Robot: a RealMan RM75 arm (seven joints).
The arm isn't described. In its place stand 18 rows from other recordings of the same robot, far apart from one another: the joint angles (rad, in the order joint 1, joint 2, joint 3, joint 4, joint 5, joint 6, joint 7), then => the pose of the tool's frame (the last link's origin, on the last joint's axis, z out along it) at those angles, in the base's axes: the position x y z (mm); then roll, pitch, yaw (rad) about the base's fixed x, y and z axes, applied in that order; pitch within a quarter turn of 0, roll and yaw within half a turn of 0.
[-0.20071, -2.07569, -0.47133, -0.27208, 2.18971, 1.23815, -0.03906] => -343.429, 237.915, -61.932, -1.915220, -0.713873, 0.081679
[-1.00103, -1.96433, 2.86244, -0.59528, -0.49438, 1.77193, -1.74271] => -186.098, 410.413, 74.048, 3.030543, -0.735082, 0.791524
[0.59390, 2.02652, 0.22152, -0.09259, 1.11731, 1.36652, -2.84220] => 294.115, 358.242, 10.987, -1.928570, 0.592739, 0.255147
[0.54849, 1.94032, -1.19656, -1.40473, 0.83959, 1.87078, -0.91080] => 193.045, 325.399, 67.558, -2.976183, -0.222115, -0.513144
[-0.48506, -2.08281, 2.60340, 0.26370, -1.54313, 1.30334, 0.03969] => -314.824, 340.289, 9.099, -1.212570, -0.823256, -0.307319
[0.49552, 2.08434, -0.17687, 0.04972, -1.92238, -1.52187, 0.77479] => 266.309, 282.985, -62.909, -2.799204, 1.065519, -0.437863
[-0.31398, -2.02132, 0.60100, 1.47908, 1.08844, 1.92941, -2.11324] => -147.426, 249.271, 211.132, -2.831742, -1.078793, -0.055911
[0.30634, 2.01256, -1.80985, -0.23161, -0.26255, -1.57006, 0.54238] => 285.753, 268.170, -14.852, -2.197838, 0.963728, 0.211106
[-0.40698, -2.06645, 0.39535, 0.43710, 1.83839, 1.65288, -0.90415] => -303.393, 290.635, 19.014, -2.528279, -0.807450, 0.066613
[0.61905, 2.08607, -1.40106, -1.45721, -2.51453, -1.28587, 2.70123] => 121.247, 389.030, 10.743, -2.605317, 0.141553, -0.614357
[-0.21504, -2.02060, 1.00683, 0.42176, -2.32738, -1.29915, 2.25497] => -351.606, 295.195, 61.554, -1.919122, -1.020154, -0.032060
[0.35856, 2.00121, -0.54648, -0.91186, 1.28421, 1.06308, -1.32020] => 357.218, 354.777, 148.393, -2.305433, 0.892610, -0.649755
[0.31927, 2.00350, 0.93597, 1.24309, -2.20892, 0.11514, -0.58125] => 163.021, 326.363, -106.374, -2.477533, 0.406919, -0.278936
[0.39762, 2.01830, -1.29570, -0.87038, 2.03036, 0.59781, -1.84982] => 258.070, 416.566, 54.109, -2.132000, 0.744404, -0.214488
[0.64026, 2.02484, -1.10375, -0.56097, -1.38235, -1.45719, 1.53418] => 176.720, 369.885, -4.451, 3.067170, 0.801584, -0.539363
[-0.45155, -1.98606, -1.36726, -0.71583, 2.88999, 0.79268, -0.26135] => -217.420, 414.960, 40.086, -1.650950, -0.837039, -0.331371
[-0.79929, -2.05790, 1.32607, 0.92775, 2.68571, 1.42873, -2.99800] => -208.839, 386.298, -22.695, -2.564788, 0.069458, 1.247426
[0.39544, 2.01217, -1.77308, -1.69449, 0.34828, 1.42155, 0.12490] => 173.218, 323.030, -1.164, -2.395526, 0.066121, -0.965144
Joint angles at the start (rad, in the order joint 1, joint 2, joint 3, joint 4, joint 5, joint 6, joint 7):
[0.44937 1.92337 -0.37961 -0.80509 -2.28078 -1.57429 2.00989]
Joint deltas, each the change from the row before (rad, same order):
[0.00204 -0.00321 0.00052 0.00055 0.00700 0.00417 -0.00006]
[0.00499 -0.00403 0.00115 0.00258 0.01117 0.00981 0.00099]
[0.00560 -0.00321 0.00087 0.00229 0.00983 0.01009 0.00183]
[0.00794 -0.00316 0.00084 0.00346 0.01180 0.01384 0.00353]
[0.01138 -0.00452 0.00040 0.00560 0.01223 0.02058 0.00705]
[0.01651 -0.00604 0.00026 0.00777 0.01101 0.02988 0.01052]
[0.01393 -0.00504 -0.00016 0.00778 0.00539 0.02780 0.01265]
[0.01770 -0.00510 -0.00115 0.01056 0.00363 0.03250 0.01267]
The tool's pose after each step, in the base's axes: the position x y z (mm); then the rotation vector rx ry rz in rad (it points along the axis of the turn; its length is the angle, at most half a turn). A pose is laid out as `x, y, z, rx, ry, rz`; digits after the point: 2 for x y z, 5 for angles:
350.11, 318.86, 117.63, -2.18296, 1.43770, 0.52509
348.92, 322.36, 120.30, -2.17301, 1.42620, 0.53741
347.54, 325.94, 122.59, -2.16348, 1.41597, 0.54876
345.58, 330.71, 124.98, -2.15104, 1.40502, 0.56357
343.24, 337.19, 127.95, -2.13292, 1.39442, 0.57923
340.33, 346.02, 131.72, -2.10804, 1.38264, 0.59406
338.45, 353.28, 134.53, -2.08363, 1.37947, 0.60316
335.86, 361.87, 136.89, -2.05928, 1.37520, 0.61102

